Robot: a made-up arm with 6 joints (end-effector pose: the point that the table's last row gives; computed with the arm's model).
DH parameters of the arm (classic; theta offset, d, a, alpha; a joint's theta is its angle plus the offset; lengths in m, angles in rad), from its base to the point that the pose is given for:
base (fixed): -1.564 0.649 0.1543 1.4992
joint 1: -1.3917 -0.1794 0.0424 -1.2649
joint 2: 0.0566 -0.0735 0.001 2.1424
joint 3: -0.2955 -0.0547 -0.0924 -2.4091
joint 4: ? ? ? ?
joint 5: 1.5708 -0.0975 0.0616 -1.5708
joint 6: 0.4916 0 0.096 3.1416
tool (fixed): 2.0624 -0.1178 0 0
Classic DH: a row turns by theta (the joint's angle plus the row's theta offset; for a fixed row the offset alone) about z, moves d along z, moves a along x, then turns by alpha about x.
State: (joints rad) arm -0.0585 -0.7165 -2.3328 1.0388 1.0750 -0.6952
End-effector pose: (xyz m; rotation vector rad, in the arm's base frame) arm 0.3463 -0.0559 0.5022 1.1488 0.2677 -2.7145
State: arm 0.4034 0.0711 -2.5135 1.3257 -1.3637 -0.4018
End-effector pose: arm 0.1106 -0.3552 0.5971 0.8357 1.4568 0.1937
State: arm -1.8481 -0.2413 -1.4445 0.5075 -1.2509 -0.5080
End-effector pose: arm 0.2270 -0.2556 0.5856 0.8853 2.5292 1.1710
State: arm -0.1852 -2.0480 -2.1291 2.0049 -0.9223 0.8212
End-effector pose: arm 0.1530 -0.3410 0.6089 -0.4427 -1.5220 0.2826
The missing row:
joint 4: 1.3634 0.0657 0.0025 -1.5708
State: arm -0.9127 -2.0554 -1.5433 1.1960 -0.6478 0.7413
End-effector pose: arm 0.2866 -0.0442 0.4906 1.5945 -1.5312 -0.1942
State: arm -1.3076 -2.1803 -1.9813 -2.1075 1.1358 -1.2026
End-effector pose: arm -0.0537 -0.1897 0.5367 1.3484 0.6011 1.4999
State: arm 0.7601 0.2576 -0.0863 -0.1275 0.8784 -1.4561
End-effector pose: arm 0.0403 -0.2131 0.6860 -2.2077 -0.0705 -0.8176
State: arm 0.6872 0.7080 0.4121 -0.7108 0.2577 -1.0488
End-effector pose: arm 0.0201 -0.0448 0.5803 2.3990 -0.1931 1.7849
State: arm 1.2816 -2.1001 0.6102 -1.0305 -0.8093 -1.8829
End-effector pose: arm 0.2771 -0.2545 0.5035 0.2099 -0.8711 -0.1905
